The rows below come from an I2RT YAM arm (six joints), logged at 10 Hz.
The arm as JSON. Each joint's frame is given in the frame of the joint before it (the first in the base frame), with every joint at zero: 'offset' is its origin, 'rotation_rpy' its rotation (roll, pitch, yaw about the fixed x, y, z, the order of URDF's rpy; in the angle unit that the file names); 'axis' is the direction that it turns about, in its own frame. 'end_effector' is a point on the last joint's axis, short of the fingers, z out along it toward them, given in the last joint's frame.
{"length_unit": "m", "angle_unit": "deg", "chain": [
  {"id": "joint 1", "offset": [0.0, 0.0, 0.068], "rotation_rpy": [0.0, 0.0, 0.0], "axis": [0.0, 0.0, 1.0]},
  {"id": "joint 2", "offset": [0.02, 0.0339, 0.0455], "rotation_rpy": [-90.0, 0.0, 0.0], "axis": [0.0, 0.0, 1.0]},
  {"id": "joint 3", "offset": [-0.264, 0.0, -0.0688], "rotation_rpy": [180.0, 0.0, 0.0], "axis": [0.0, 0.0, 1.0]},
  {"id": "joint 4", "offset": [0.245, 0.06, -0.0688], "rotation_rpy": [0.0, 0.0, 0.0], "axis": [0.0, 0.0, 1.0]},
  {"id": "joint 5", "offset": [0.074, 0.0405, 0.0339], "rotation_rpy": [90.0, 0.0, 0.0], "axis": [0.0, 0.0, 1.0]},
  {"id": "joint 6", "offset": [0.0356, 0.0, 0.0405], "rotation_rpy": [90.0, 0.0, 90.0], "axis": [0.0, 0.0, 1.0]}
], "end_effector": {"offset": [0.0, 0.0, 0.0], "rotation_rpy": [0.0, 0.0, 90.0]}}
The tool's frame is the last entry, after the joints.
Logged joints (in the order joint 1, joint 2, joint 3, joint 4, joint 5, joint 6), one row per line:
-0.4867 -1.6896 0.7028 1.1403 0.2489 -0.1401
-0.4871 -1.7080 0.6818 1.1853 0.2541 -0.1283
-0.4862 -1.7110 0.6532 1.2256 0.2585 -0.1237
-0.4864 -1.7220 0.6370 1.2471 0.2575 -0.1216
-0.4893 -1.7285 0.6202 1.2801 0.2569 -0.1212
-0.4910 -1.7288 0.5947 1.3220 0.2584 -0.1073
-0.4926 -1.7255 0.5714 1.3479 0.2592 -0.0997
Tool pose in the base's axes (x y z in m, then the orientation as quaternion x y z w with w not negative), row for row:
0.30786 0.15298 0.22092 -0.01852 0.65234 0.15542 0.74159
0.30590 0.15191 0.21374 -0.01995 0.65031 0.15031 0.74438
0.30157 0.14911 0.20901 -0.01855 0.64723 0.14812 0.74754
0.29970 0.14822 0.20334 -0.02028 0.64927 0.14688 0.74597
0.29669 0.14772 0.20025 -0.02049 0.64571 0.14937 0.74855
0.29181 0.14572 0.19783 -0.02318 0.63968 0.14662 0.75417
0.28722 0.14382 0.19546 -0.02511 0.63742 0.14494 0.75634
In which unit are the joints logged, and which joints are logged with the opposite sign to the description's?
The joints are logged in radians. Opposite sign: joint 1, joint 2, joint 6.
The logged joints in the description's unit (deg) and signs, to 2 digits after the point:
27.89 96.81 40.27 65.33 14.26 8.03
27.91 97.86 39.06 67.91 14.56 7.35
27.86 98.03 37.43 70.22 14.81 7.09
27.87 98.66 36.50 71.45 14.75 6.97
28.03 99.04 35.53 73.34 14.72 6.94
28.13 99.05 34.07 75.75 14.81 6.15
28.22 98.86 32.74 77.23 14.85 5.71

